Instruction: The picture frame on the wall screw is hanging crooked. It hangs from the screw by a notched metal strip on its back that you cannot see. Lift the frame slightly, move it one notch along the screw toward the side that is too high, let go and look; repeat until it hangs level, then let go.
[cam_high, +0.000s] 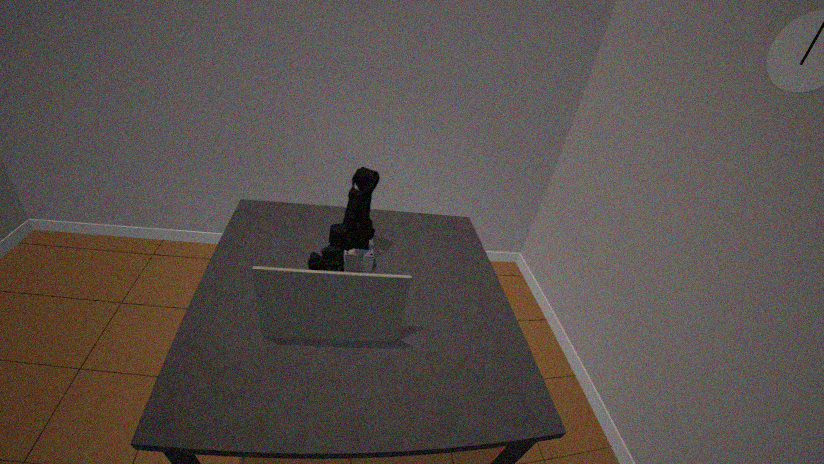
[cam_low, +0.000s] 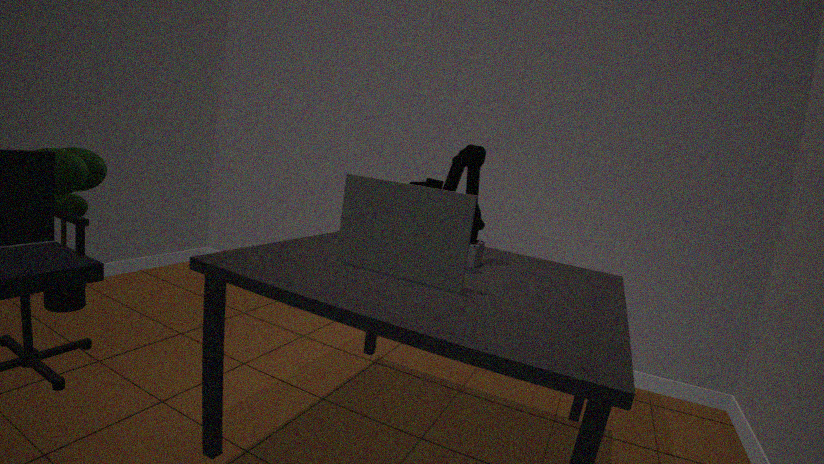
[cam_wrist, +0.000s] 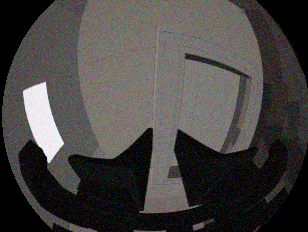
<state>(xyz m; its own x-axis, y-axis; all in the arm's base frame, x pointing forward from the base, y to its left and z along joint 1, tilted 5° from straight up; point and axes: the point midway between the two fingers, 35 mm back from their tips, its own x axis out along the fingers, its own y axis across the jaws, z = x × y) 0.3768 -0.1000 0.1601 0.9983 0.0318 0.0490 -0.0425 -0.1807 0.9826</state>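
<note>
Right now the picture frame is 5 cm below my gripper tip. Round my gripper tip: grey wall panel: 2 cm ahead, 7 cm below.
</note>
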